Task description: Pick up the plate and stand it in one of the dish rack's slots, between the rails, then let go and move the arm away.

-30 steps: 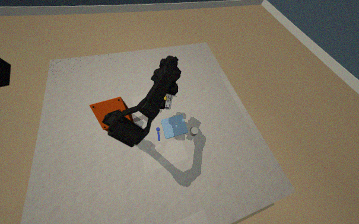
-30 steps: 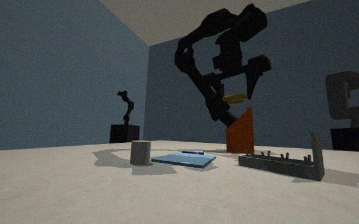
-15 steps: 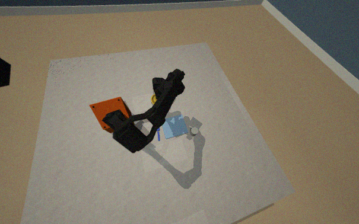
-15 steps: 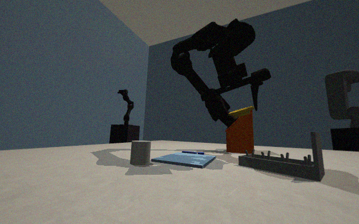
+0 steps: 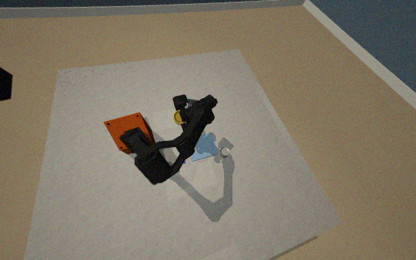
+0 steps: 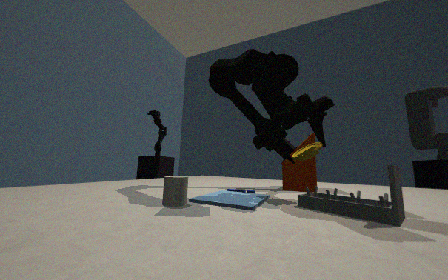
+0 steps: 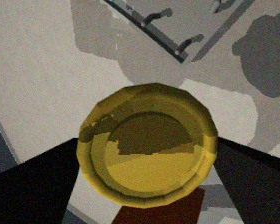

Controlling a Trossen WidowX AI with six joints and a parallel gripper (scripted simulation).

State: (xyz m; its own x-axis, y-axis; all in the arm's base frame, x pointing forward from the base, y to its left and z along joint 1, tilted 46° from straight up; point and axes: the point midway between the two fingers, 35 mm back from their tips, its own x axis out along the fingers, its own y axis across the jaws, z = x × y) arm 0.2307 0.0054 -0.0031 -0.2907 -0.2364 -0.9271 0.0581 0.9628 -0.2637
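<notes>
Right now my gripper tip is 90 mm short of the grey dish rack, 40 mm to the right of it and 80 mm above it. Also, from my gripper tip: light blue mat: 60 mm ahead, 160 mm to the right, 100 mm below; then blue spoon: 50 mm behind, 160 mm to the right, 100 mm below; then yellow plate: 10 mm above.
</notes>
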